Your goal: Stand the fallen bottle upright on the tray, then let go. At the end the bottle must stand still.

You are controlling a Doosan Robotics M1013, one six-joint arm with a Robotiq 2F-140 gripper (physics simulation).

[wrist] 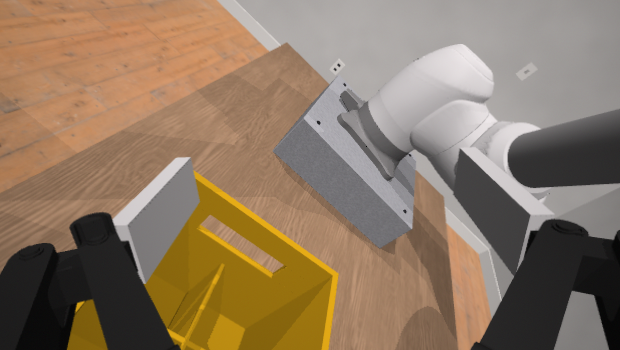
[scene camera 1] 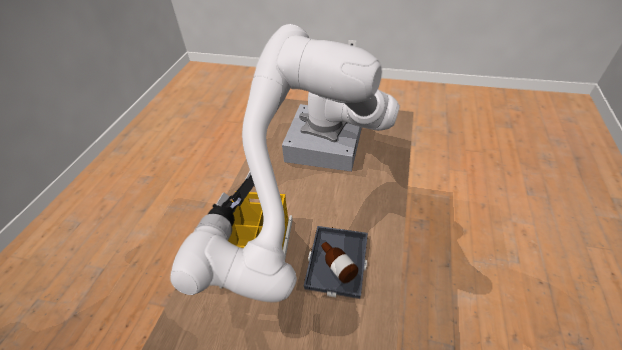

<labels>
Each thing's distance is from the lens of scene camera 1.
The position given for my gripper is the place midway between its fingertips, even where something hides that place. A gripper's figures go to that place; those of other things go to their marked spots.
my gripper [scene camera 1: 240,183]: 119 cm
yellow crate [scene camera 1: 248,218]: 146 cm
brown bottle [scene camera 1: 344,268]: 124 cm
dark grey tray [scene camera 1: 319,277]: 131 cm
The marked spots on the brown bottle and the yellow crate are 45 cm apart.
</labels>
